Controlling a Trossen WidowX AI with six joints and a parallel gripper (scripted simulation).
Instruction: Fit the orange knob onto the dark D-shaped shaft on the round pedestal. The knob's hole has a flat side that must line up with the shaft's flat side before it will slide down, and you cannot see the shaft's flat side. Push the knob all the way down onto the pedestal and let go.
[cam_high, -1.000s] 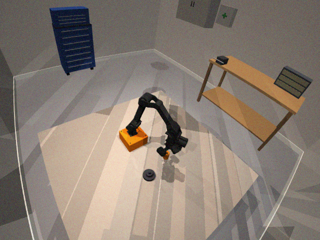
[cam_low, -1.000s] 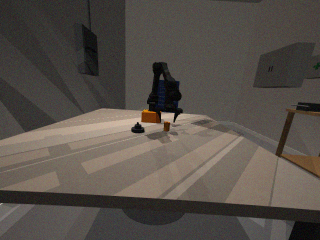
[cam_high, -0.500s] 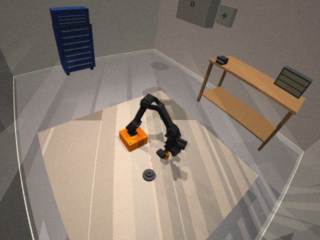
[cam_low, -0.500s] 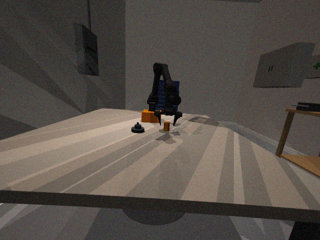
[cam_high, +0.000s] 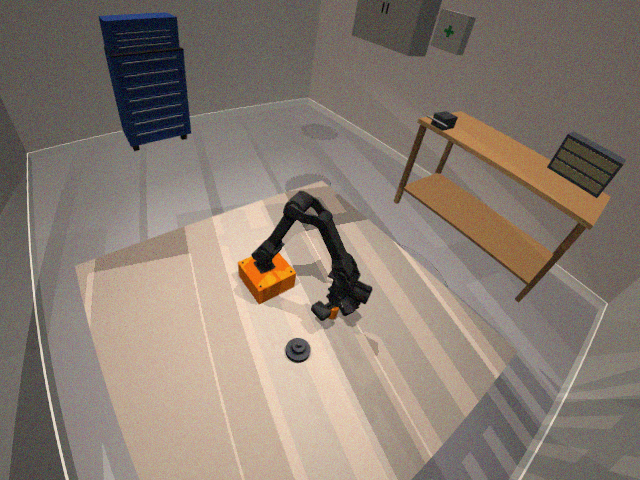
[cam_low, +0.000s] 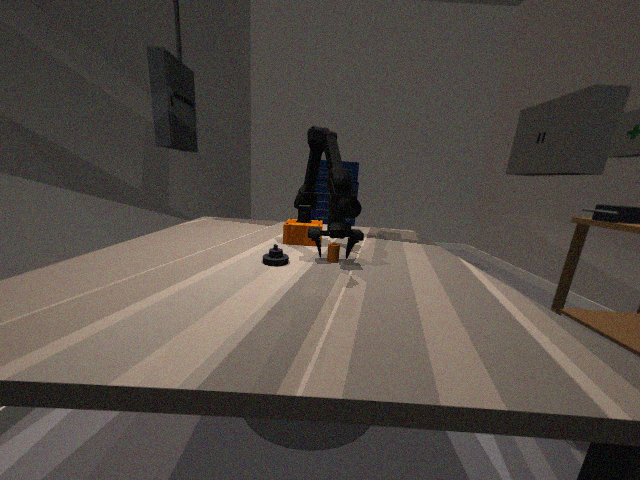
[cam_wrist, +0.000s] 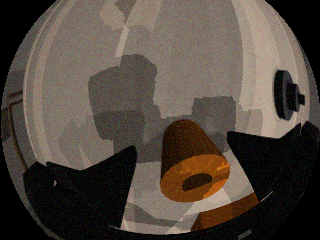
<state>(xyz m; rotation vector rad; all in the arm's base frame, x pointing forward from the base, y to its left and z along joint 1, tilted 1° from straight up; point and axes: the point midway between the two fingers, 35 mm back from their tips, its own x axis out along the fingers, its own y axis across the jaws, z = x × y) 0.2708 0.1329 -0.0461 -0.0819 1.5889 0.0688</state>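
The dark round pedestal lies 190 mm to the right of my gripper tip, 60 mm ahead of it and 20 mm above it. The rest, counted from my gripper tip: knob 20 mm above.
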